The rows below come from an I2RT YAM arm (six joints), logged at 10 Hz.
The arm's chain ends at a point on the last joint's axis. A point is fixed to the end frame.
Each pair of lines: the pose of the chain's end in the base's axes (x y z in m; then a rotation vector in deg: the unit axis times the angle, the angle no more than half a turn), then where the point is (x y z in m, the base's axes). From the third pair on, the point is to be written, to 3 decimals.
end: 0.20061 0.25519 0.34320 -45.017 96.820 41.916
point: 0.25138 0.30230 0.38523
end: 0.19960 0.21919 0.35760 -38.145 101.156 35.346
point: 0.25793 0.25941 0.39689
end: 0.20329 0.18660 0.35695 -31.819 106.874 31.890
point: 0.269 0.220 0.391
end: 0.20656 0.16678 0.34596 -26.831 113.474 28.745
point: 0.278 0.195 0.373
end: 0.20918 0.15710 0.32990 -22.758 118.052 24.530
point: 0.284 0.180 0.351
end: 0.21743 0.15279 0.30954 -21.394 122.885 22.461
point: 0.294 0.174 0.325
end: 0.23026 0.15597 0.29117 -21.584 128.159 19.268
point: 0.308 0.177 0.299
